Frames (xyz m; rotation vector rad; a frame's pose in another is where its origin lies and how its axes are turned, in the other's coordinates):
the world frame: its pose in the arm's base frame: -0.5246 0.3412 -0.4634 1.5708 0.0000 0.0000
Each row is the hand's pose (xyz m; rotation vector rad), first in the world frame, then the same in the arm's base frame.
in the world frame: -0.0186 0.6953 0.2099 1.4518 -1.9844 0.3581
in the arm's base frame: -0.5432 0.1313 0.2319 -1.7660 1.7998 1.2495
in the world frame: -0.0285 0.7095 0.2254 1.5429 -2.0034 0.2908
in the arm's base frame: -0.5531 0.1158 0.2461 -1.7240 1.7012 1.2699
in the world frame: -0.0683 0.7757 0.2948 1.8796 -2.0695 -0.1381
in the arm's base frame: -0.5929 0.0464 0.3123 -1.5260 1.2469 1.4252
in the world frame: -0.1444 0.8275 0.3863 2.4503 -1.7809 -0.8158
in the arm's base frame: -0.6690 -0.0451 0.3641 -1.3107 0.5148 1.3850
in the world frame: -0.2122 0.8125 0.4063 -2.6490 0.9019 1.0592
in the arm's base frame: -0.7368 -0.0651 0.3491 -1.2844 -0.0833 1.0387
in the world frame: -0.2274 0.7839 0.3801 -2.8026 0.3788 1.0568
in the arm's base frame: -0.7520 -0.0389 0.3205 -1.3638 -0.3533 0.7480
